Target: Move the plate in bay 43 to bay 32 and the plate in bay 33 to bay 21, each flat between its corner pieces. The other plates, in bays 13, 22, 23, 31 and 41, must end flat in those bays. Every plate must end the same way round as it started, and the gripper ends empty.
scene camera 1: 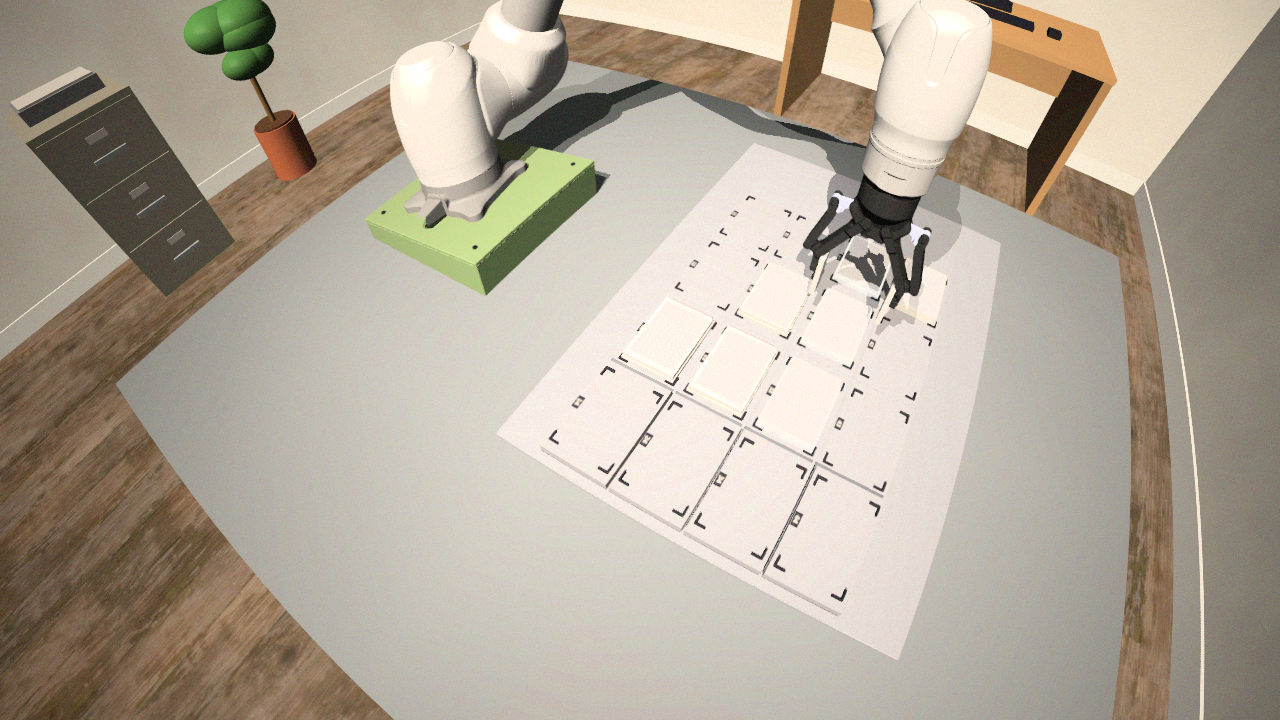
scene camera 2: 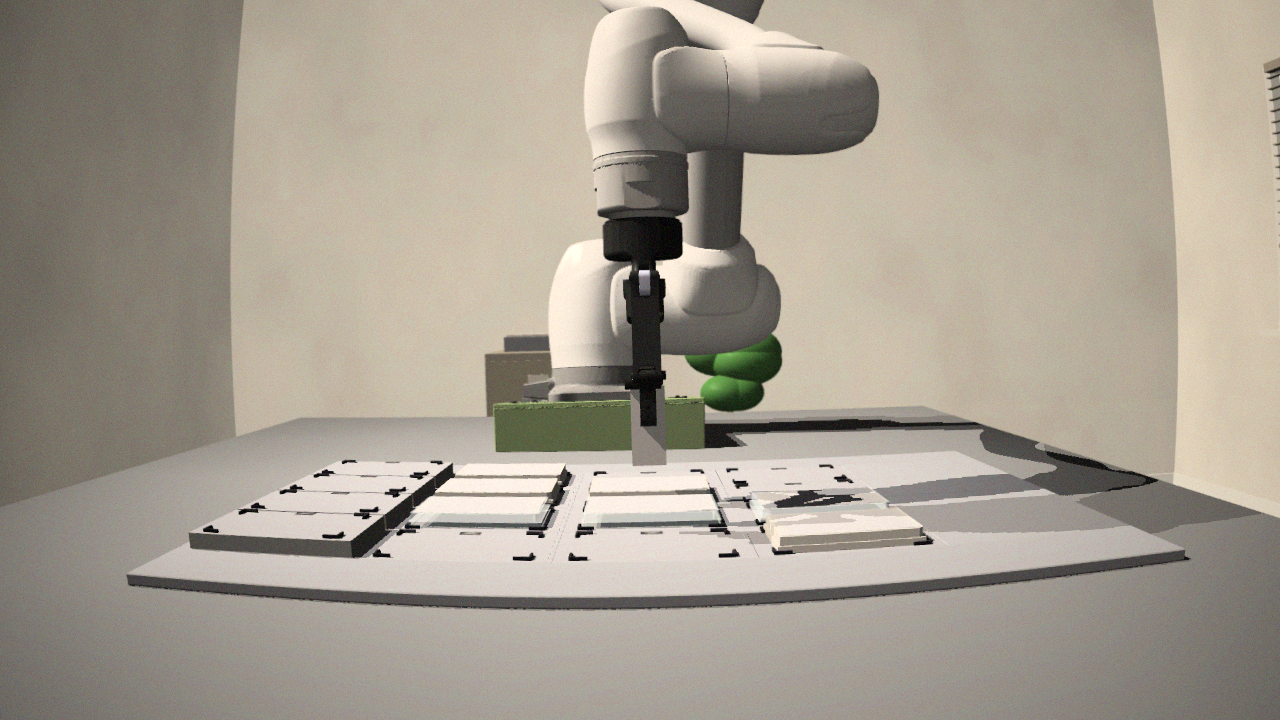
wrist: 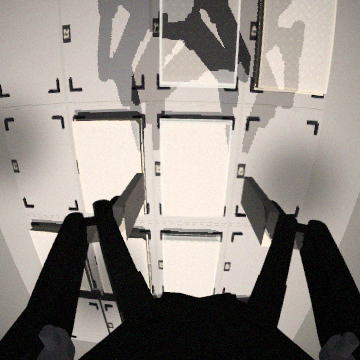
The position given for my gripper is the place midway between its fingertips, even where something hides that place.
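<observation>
My gripper [scene camera 2: 649,456] [scene camera 1: 846,302] [wrist: 192,188]. Bay 21 [scene camera 1: 794,255] [scene camera 2: 736,496]. Bay 43 [scene camera 1: 865,452] [scene camera 2: 423,545] [wrist: 246,256]. Bay 32 [scene camera 2: 575,516]. Bay 42 [scene camera 2: 690,545]. Bay 11 [scene camera 1: 760,222].
</observation>
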